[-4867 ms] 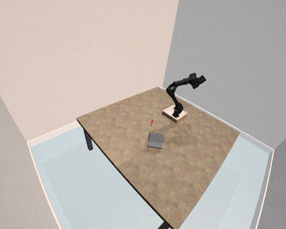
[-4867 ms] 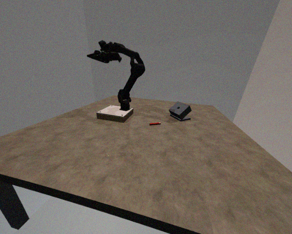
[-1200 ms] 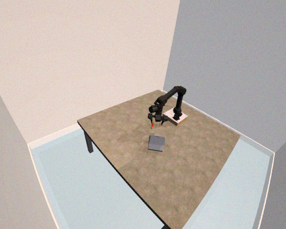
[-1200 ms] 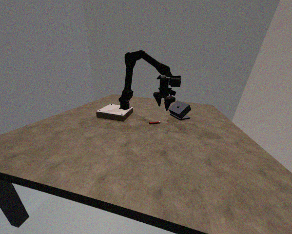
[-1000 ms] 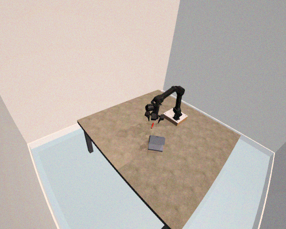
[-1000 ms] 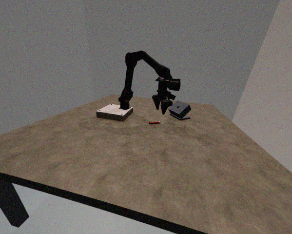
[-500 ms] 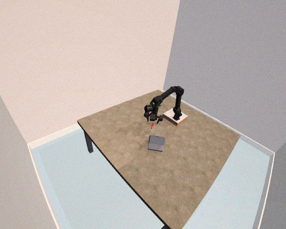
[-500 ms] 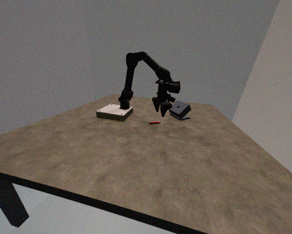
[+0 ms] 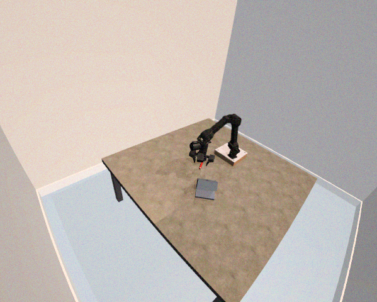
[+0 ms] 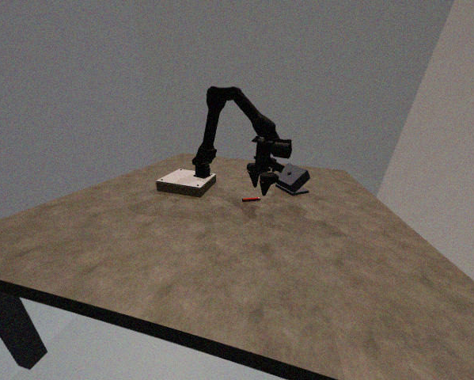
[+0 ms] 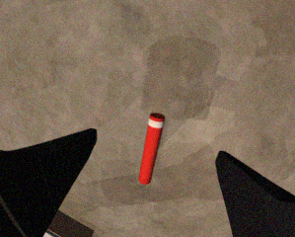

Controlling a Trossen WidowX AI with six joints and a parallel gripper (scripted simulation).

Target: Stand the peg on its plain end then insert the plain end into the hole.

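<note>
The red peg is 4 cm below my gripper tip, 1 cm to the right of it and 1 cm behind it. Round my gripper tip: grey sloped panel: 21 cm to the left, 10 cm ahead, 2 cm above.
</note>
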